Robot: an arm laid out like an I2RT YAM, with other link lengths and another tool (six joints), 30 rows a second.
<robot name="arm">
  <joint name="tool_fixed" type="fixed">
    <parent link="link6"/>
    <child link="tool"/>
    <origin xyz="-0.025 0.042 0.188" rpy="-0.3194 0 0.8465"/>
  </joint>
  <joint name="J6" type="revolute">
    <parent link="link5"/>
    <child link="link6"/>
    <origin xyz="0.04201 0 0.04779" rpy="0 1.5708 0"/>
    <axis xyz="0 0 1"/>
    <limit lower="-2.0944" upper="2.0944"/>
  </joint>
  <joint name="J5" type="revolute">
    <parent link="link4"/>
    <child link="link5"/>
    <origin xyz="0.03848 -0.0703 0.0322" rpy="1.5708 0 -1.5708"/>
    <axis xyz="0 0 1"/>
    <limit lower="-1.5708" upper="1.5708"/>
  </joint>
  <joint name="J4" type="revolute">
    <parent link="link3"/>
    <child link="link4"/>
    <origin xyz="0.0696 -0.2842 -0.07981" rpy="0 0 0"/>
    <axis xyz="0 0 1"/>
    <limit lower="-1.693" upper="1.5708"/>
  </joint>
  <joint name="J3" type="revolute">
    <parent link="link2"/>
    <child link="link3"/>
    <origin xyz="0 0.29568 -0.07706" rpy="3.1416 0 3.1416"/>
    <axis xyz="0 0 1"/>
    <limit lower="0" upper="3.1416"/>
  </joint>
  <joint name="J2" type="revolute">
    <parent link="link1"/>
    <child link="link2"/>
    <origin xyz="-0.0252 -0.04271 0.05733" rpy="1.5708 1.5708 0"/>
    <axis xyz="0 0 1"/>
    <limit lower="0" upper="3.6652"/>
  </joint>
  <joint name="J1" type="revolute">
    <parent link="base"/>
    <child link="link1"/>
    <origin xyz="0 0 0.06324" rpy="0 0 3.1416"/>
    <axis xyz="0 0 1"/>
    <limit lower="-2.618" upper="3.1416"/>
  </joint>
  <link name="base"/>
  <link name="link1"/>
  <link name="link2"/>
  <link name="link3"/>
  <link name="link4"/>
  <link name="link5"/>
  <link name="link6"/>
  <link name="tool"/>
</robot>
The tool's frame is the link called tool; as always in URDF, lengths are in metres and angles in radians.
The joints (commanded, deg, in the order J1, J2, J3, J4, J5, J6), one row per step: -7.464, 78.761, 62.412, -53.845, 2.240, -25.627; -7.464, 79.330, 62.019, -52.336, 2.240, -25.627; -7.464, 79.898, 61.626, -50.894, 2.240, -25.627; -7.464, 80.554, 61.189, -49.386, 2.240, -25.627; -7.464, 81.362, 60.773, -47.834, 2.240, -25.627; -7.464, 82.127, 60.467, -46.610, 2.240, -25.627; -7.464, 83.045, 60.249, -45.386, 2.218, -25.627; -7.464, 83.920, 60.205, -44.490, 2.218, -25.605; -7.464, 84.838, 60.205, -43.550, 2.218, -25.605; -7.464, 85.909, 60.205, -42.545, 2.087, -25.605
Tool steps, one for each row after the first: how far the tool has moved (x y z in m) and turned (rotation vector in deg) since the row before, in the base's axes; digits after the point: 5 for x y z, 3 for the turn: 0.00529, -0.00069, -0.00349, -0.071, -0.542, 0.000; 0.00488, -0.00064, -0.00359, -0.062, -0.477, 0.000; 0.00485, -0.00064, -0.00430, -0.054, -0.411, 0.000; 0.00502, -0.00066, -0.00501, -0.043, -0.325, 0.000; 0.00393, -0.00051, -0.00460, -0.020, -0.152, 0.000; 0.00426, -0.00047, -0.00500, 0.009, -0.090, 0.008; 0.00355, -0.00046, -0.00416, 0.011, 0.021, -0.020; 0.00394, -0.00052, -0.00411, -0.003, -0.022, 0.000; 0.00418, -0.00002, -0.00515, 0.129, 0.050, 0.049
